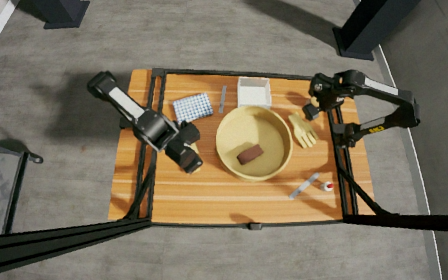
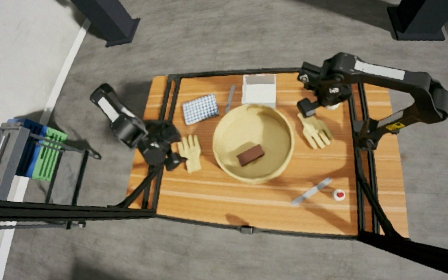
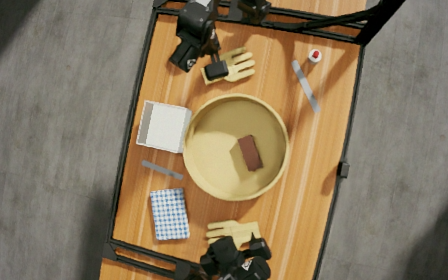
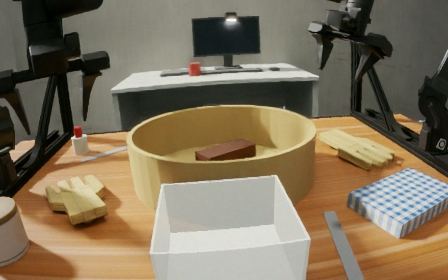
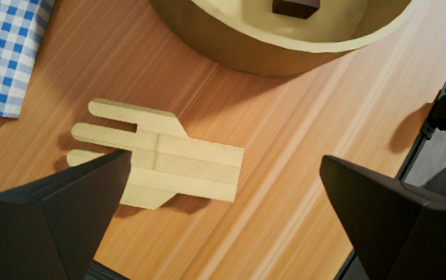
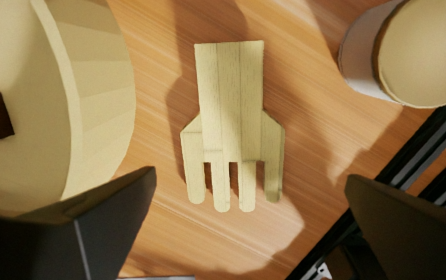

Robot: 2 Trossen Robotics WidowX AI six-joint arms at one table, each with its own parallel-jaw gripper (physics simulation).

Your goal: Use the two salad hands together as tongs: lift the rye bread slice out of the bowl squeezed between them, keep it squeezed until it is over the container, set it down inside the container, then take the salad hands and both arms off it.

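Seen in the pictures: left gripper, fingertip midpoint: [image 2: 184, 150] [image 3: 238, 238] [image 4: 337, 74] [image 5: 227, 161]; right gripper, fingertip midpoint: [image 2: 319, 110] [image 3: 214, 56] [image 4: 57, 127] [image 6: 250, 178]; left arm's base, origin of the base link: [image 3: 202, 277] [image 4: 433, 149]; right arm's base, origin of the base link: [image 1: 341, 142] [image 2: 363, 143] [image 3: 257, 14] [image 4: 1, 183] [image 6: 354, 262].
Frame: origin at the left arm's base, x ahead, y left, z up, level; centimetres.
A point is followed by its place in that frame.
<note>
The rye bread slice [image 1: 249, 154] @[x 44.4, y -7.2, z 1.9 cm] [image 2: 250, 155] @[x 45.1, y -7.3, z 1.9 cm] [image 3: 250, 153] @[x 44.9, y -7.1, z 1.9 cm] [image 4: 225, 150] @[x 45.2, y -5.3, z 1.9 cm] is a brown block lying in the wide tan bowl [image 1: 250, 125] @[x 46.0, y 7.8, z -1.1 cm] [image 2: 255, 122] @[x 46.0, y 8.9, z -1.1 cm] [image 3: 215, 145] @[x 45.0, y 5.0, z -1.1 cm] [image 4: 165, 180] @[x 54.9, y 11.3, z 4.3 cm]. The white container [image 1: 253, 81] @[x 47.7, y 29.7, z 3.1 cm] [image 3: 146, 125] @[x 46.9, y 29.7, z 0.9 cm] [image 4: 220, 200] @[x 47.7, y 15.6, z 2.9 cm] stands beside the bowl. One salad hand [image 2: 190, 154] @[x 17.6, y -7.7, z 0.6 cm] [image 4: 357, 148] @[x 18.0, y -4.7, z 0.2 cm] [image 5: 200, 162] @[x 19.7, y -10.7, z 0.7 cm] lies on the table below my left gripper [image 4: 340, 73] @[x 21.1, y -9.5, z 14.8 cm] [image 5: 227, 161] @[x 21.1, y -9.5, z 14.8 cm], which is open and empty. The other salad hand [image 1: 303, 131] @[x 71.6, y 5.0, z 0.3 cm] [image 4: 80, 200] @[x 69.4, y 9.5, z 0.7 cm] [image 6: 232, 100] @[x 69.5, y 9.4, z 0.7 cm] lies below my right gripper [image 4: 56, 126] @[x 71.3, y 8.3, z 12.4 cm] [image 6: 250, 178] @[x 71.3, y 8.3, z 12.4 cm], also open and empty.
A blue checkered block [image 1: 193, 107] @[x 18.9, y 15.5, z 0.4 cm] [image 3: 170, 214] @[x 18.9, y 15.2, z 0.4 cm] and a grey strip [image 1: 223, 99] @[x 33.2, y 21.6, z -1.8 cm] lie near the container. A second grey strip [image 1: 304, 186] @[x 70.0, y -20.8, z -1.7 cm] lies beside a red-capped bottle [image 1: 327, 186] @[x 78.8, y -21.5, z 2.9 cm]. A lidded jar [image 4: 10, 232] @[x 75.9, y 21.5, z 2.4 cm] [image 6: 417, 52] @[x 78.4, y 19.0, z 4.9 cm] stands near the right salad hand.
</note>
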